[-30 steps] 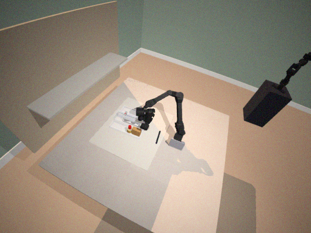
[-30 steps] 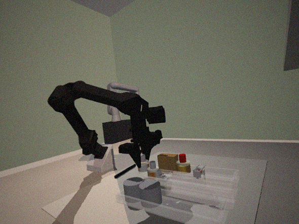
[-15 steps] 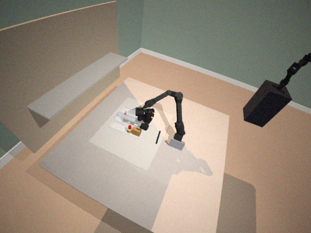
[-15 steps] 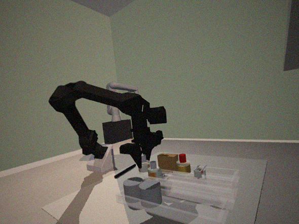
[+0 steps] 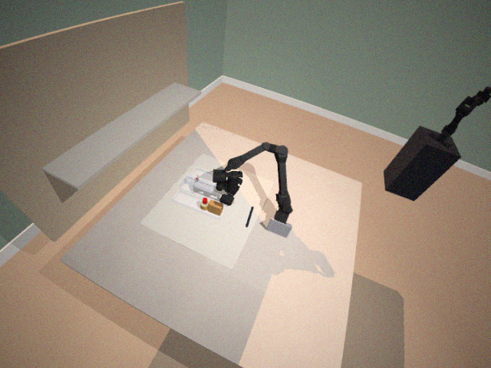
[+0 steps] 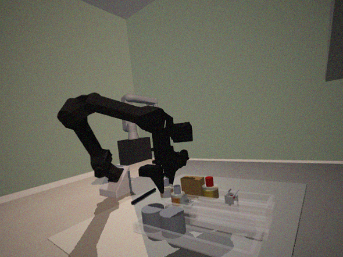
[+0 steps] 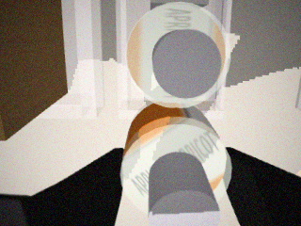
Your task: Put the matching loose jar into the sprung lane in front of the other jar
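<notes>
My gripper tip is now 8 cm to the right of the brown box, 5 cm short of it and 1 cm above it. Also, from my gripper tip: grey pusher plate: 16 cm ahead, 3 cm to the right; then clear pusher lane: 19 cm ahead, 3 cm below, 2 cm to the right; then black stick: 13 cm behind, 4 cm below, 3 cm to the left.
</notes>
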